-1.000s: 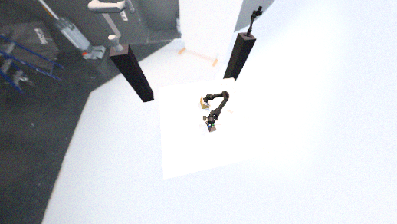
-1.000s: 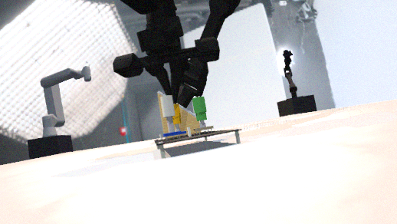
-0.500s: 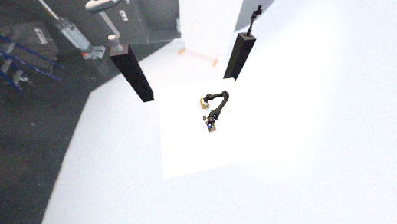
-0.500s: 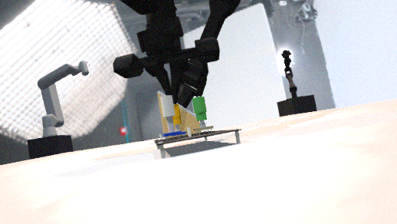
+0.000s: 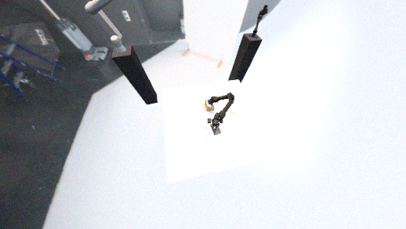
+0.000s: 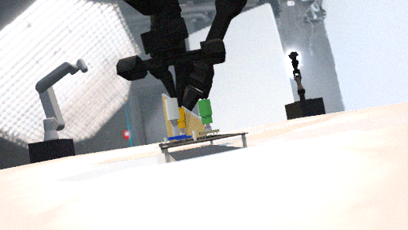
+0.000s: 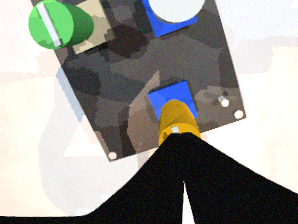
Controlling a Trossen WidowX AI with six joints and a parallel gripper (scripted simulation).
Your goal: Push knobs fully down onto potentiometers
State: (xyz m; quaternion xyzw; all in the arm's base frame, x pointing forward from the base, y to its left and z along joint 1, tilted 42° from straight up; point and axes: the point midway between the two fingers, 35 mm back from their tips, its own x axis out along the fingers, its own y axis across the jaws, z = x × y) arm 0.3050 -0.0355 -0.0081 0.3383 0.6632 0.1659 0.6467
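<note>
Right now the yellow knob is 1 cm below my gripper tip. From my gripper tip the other things lie so: green knob: 6 cm ahead, 3 cm to the left, 1 cm below.
</note>
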